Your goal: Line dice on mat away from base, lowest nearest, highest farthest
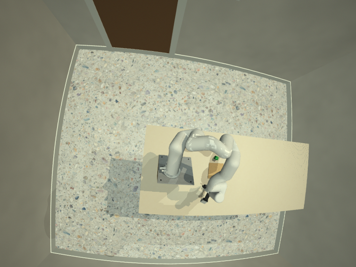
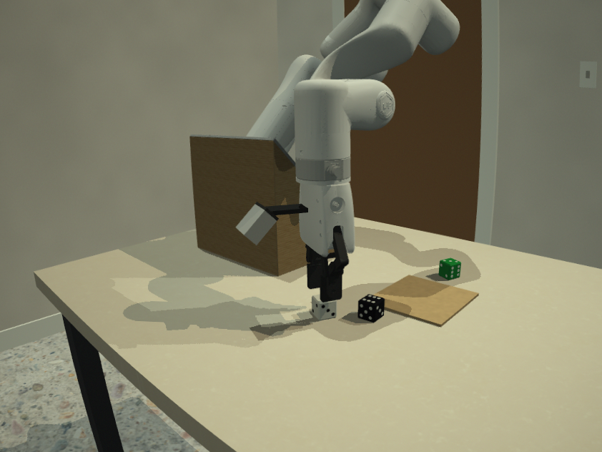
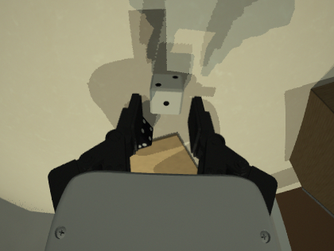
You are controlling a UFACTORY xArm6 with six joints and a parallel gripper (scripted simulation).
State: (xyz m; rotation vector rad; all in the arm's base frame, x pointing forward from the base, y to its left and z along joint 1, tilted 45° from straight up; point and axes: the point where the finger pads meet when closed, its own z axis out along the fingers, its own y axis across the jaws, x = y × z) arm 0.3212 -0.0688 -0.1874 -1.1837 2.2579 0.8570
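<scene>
My hand is 40 mm above the white die. From my hand the other things lie so: black die 60 mm ahead, 30 mm to the left, 40 mm below; then green die 100 mm ahead, 250 mm to the left, 40 mm below; then brown mat 100 mm ahead, 140 mm to the left, 50 mm below.
</scene>
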